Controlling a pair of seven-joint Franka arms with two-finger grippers.
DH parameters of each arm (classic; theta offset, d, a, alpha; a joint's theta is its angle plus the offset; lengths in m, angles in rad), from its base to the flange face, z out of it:
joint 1: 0 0.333 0 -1.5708
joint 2: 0 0 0 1.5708
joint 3: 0 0.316 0.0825 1.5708
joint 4: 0 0 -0.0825 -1.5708
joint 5: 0 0.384 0 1.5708
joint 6: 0 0 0.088 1.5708
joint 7: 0 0.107 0 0
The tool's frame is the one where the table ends.
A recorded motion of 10 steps. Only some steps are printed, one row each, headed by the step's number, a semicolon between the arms.
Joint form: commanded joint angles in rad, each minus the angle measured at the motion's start. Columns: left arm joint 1, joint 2, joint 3, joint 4, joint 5, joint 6, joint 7; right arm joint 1, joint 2, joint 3, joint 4, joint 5, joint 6, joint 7.
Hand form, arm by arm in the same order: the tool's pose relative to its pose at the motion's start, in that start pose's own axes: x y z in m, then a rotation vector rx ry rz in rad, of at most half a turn. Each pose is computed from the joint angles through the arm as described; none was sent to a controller.
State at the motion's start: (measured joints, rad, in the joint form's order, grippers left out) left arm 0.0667 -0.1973 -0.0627 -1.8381 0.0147 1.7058 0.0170; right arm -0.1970 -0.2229 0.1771 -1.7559 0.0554 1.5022 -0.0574
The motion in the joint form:
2: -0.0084 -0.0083 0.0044 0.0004 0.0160 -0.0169 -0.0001; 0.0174 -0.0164 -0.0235 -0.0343 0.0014 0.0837 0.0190
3: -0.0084 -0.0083 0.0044 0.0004 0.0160 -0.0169 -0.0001; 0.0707 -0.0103 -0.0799 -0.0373 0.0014 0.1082 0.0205
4: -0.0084 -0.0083 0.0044 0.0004 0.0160 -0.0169 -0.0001; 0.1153 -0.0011 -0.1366 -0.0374 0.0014 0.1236 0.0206
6: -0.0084 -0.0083 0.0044 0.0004 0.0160 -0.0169 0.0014; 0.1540 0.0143 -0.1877 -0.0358 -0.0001 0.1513 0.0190
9: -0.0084 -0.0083 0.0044 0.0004 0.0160 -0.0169 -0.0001; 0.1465 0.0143 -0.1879 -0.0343 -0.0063 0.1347 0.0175
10: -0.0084 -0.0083 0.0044 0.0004 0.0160 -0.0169 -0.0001; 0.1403 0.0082 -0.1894 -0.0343 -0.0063 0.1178 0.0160
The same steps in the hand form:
2: -0.0039 0.0003 -0.0031 0.0151 -0.0083 0.0057; 0.0030 0.0042 0.0004 0.0009 0.0667 0.0260
3: -0.0039 0.0003 -0.0031 0.0151 -0.0083 0.0057; 0.0066 0.0096 0.0012 0.0139 0.0845 0.0295
4: -0.0039 0.0003 -0.0031 0.0151 -0.0083 0.0057; 0.0102 0.0193 0.0034 0.0269 0.0925 0.0408
6: -0.0039 0.0003 -0.0031 0.0151 -0.0083 0.0072; 0.0171 0.0292 0.0071 0.0354 0.1075 0.0515
9: -0.0039 0.0003 -0.0031 0.0151 -0.0083 0.0057; 0.0151 0.0334 0.0080 0.0301 0.0924 0.0572
10: -0.0039 0.0003 -0.0031 0.0151 -0.0083 0.0057; 0.0112 0.0368 0.0066 0.0311 0.0819 0.0628

